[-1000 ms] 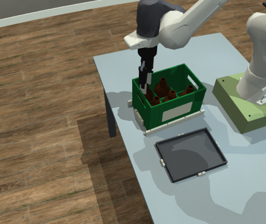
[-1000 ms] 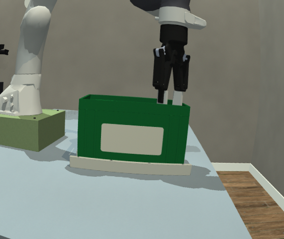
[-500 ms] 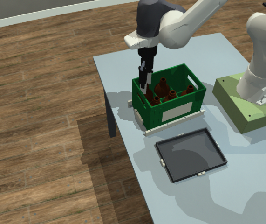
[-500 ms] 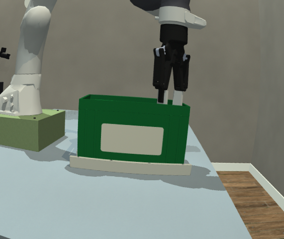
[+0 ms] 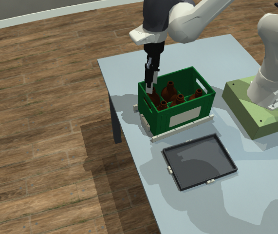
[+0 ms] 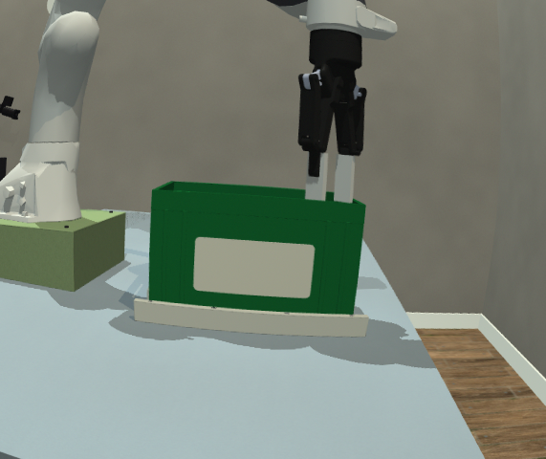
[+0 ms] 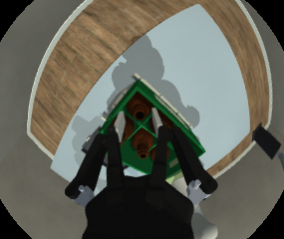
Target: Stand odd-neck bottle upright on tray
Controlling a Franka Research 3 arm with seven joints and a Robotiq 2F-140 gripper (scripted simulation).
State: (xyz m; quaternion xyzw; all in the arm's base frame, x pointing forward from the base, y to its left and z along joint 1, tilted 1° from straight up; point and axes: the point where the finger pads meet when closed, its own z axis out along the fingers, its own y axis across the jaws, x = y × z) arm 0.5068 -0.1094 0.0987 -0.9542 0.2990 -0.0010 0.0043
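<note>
My hand is 100 mm past the green crate, 30 mm to the right of it and 120 mm above it. Also, from my hand: dark tray: 120 mm behind, 300 mm to the left, 190 mm below; then bottle: 90 mm behind, 10 mm to the right, 110 mm below.
</note>
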